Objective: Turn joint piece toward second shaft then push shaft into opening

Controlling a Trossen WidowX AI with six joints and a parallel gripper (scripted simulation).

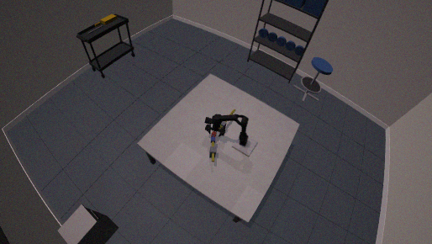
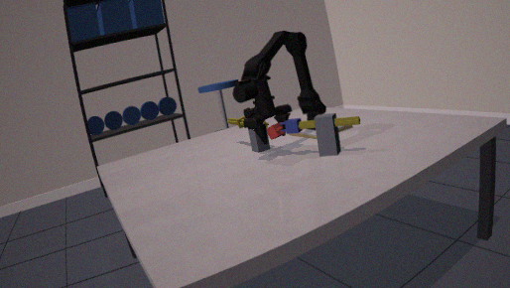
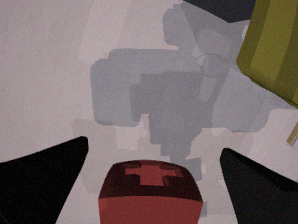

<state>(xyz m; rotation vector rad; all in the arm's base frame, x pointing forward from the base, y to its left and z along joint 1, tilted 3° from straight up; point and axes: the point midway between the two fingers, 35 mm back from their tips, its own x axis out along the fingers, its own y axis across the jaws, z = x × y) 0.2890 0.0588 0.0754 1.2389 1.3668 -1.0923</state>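
Right now the red joint piece is 20 mm to the left of my gripper tip and 30 mm above it.
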